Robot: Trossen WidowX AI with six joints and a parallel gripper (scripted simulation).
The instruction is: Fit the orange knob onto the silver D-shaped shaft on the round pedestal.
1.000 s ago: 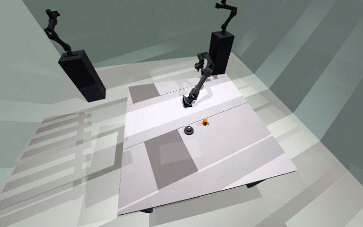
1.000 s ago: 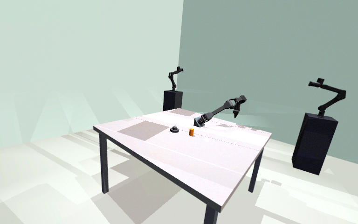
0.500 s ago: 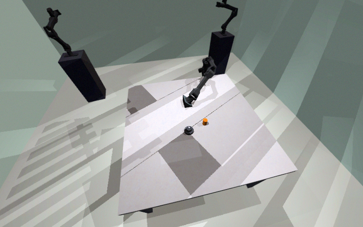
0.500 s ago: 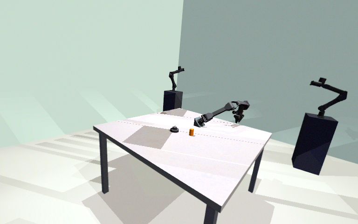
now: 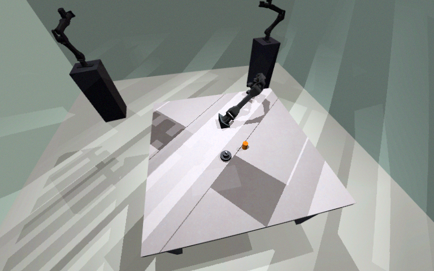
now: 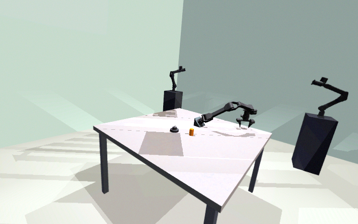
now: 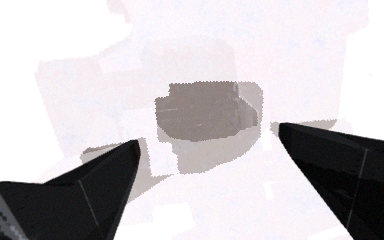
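Right now the orange knob is 580 mm ahead of my gripper tip, 370 mm to the right of it and 30 mm above it. From my gripper tip the other things lie so: dark round pedestal 600 mm ahead, 540 mm to the right, 20 mm above.
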